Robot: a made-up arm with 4 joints.
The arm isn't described. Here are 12 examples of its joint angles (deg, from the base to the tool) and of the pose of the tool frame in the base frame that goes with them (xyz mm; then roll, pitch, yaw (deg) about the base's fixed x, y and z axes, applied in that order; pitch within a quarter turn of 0, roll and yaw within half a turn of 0).
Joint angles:
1: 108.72 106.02 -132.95 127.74
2: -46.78 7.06 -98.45 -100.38
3: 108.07 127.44 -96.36 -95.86
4: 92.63 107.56 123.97 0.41
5: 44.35 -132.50 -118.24 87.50
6: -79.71 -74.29 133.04 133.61
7: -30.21 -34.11 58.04 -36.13
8: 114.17 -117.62 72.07 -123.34
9: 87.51 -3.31 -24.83 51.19
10: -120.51 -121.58 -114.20 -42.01
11: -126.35 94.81 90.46 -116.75
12: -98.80 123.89 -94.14 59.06
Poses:
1: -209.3 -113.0 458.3 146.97 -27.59 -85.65
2: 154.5 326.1 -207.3 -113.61 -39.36 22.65
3: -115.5 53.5 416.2 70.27 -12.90 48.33
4: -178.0 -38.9 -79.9 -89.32 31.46 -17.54
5: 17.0 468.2 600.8 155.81 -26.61 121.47
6: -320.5 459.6 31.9 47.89 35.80 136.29
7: -147.1 524.5 172.0 54.22 -32.61 16.32
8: 12.8 333.3 -155.7 -92.96 -11.18 -30.49
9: 335.0 574.6 208.4 29.92 -32.26 -14.92
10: -74.2 421.7 -191.4 -116.46 -47.18 -161.54
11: 217.2 106.6 206.8 124.76 12.97 72.15
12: 99.3 -166.1 -240.9 -90.21 5.83 -25.36
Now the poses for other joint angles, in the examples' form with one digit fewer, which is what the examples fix.
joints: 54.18 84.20 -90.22 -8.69
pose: 214 -47 349 92.0 -35.6 176.4
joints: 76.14 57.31 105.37 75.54
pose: 39 -171 -80 -114.7 13.8 -44.8
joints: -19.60 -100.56 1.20 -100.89
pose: 84 282 478 69.8 6.3 -103.9
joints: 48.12 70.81 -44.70 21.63
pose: 400 -15 74 7.7 -55.4 -82.8
